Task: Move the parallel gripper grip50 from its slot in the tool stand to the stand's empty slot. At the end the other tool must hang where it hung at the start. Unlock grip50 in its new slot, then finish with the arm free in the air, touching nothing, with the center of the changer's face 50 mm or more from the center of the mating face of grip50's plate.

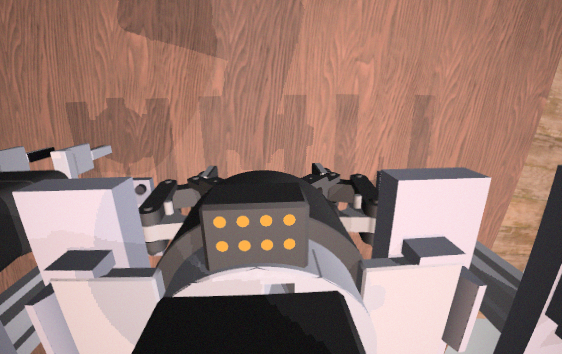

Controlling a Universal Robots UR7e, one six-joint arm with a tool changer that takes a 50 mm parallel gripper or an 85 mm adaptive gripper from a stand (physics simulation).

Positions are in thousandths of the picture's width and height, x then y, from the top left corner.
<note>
I see an adaptive gripper (462, 657) and a tool stand (764, 612).
</note>
